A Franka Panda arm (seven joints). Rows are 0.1 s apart.
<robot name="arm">
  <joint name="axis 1" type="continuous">
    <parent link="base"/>
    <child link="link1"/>
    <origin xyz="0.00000 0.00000 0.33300" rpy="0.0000 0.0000 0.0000"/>
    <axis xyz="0 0 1"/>
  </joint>
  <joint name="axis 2" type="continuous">
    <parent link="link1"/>
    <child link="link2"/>
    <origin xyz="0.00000 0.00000 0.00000" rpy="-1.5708 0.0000 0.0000"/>
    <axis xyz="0 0 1"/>
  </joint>
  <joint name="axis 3" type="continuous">
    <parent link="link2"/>
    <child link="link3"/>
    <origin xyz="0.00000 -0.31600 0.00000" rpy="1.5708 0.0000 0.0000"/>
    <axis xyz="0 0 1"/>
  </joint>
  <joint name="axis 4" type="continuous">
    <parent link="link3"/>
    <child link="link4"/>
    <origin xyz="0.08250 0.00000 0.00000" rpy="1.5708 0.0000 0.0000"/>
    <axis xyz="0 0 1"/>
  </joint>
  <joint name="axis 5" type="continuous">
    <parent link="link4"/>
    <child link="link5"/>
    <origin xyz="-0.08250 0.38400 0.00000" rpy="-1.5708 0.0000 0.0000"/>
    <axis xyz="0 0 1"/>
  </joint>
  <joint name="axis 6" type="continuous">
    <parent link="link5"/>
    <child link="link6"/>
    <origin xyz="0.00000 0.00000 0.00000" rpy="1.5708 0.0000 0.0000"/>
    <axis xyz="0 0 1"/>
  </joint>
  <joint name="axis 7" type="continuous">
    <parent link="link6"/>
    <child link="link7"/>
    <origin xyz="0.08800 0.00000 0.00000" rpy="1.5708 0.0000 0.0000"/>
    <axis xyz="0 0 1"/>
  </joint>
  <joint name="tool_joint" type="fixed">
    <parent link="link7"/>
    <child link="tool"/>
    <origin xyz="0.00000 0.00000 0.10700" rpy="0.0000 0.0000 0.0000"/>
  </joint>
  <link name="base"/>
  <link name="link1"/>
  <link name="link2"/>
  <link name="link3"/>
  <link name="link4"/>
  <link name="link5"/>
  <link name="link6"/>
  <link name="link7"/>
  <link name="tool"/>
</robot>
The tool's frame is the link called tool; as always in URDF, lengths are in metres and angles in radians. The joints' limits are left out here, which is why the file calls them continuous.
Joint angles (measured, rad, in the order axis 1, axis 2, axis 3, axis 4, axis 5, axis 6, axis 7), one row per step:
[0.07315, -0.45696, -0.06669, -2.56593, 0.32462, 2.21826, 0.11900]
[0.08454, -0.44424, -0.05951, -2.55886, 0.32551, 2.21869, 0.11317]
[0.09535, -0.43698, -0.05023, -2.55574, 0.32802, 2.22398, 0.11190]
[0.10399, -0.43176, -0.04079, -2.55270, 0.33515, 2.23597, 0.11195]
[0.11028, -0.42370, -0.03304, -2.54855, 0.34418, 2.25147, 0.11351]
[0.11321, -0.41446, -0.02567, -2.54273, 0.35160, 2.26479, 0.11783]
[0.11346, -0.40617, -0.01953, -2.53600, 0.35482, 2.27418, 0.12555]
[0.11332, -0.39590, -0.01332, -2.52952, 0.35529, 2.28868, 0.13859]
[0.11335, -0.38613, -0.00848, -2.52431, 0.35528, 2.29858, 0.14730]
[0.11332, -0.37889, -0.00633, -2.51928, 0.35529, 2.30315, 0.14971]
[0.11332, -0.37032, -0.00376, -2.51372, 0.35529, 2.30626, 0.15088]
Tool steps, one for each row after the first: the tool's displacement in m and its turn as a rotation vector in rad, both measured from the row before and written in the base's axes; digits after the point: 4 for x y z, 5 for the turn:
[0.0025, 0.0076, -0.0018, -0.00397, 0.00334, 0.02262]
[0.0014, 0.0082, -0.0010, -0.00315, -0.00149, 0.01747]
[0.0018, 0.0072, 0.0005, 0.00040, -0.00917, 0.00983]
[0.0027, 0.0056, 0.0001, 0.00247, -0.01009, 0.00244]
[0.0030, 0.0042, 0.0002, 0.00200, -0.00776, -0.00243]
[0.0029, 0.0026, 0.0006, 0.00014, -0.00516, -0.00604]
[0.0035, 0.0023, 0.0001, -0.00196, -0.00652, -0.01142]
[0.0028, 0.0019, -0.0008, -0.00195, -0.00264, -0.00671]
[0.0021, 0.0009, -0.0003, -0.00109, -0.00157, -0.00169]
[0.0022, 0.0012, -0.0008, -0.00138, 0.00025, 0.00036]

